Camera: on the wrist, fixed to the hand. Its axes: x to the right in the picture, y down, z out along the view.
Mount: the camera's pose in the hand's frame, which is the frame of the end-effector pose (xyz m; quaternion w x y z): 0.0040 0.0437 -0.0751 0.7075 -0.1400 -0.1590 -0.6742
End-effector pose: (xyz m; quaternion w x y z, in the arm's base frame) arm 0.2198 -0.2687 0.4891 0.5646 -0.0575 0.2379 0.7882
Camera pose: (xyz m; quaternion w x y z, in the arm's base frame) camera 0.1649 -0.3092 0.4351 0.9607 -0.1548 -0.0706 0.2195
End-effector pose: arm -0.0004 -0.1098 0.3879 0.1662 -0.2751 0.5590 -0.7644
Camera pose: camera -0.0514 -0.0687 0.3307 0.3474 0.7163 -0.2906 0.5308
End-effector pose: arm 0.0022 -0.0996 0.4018 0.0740 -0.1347 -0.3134 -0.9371
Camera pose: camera -0.0073 -0.1801 0.3702 0.6481 0.0434 0.1931 0.7354
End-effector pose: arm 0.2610 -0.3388 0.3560 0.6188 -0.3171 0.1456 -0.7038
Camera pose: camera 0.2478 -0.3651 0.2741 0.0579 0.5211 0.1106 0.8443
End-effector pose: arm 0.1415 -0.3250 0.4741 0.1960 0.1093 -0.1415 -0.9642
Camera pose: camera 0.1731 -0.3825 0.4170 0.5186 0.0080 -0.0774 0.8515
